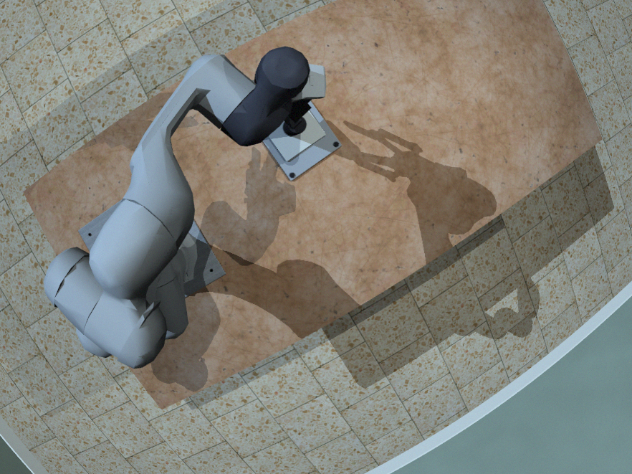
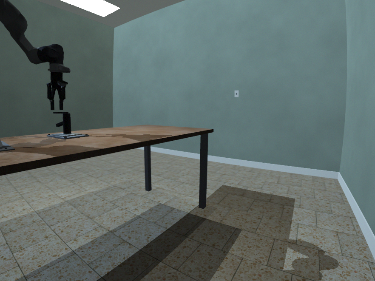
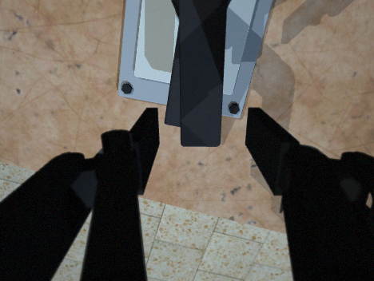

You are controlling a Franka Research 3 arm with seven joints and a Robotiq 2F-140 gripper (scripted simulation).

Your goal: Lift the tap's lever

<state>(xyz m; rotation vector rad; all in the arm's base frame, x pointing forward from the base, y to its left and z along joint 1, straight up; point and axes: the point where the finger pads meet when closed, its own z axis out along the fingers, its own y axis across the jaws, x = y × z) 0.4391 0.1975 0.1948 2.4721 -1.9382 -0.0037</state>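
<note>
Right now my hand is 5 cm above the lever, 3 cm to the left of it and 1 cm short of it. From my hand the other things lie so: base plate (19 cm below, 9 cm to the right, 2 cm ahead).
</note>
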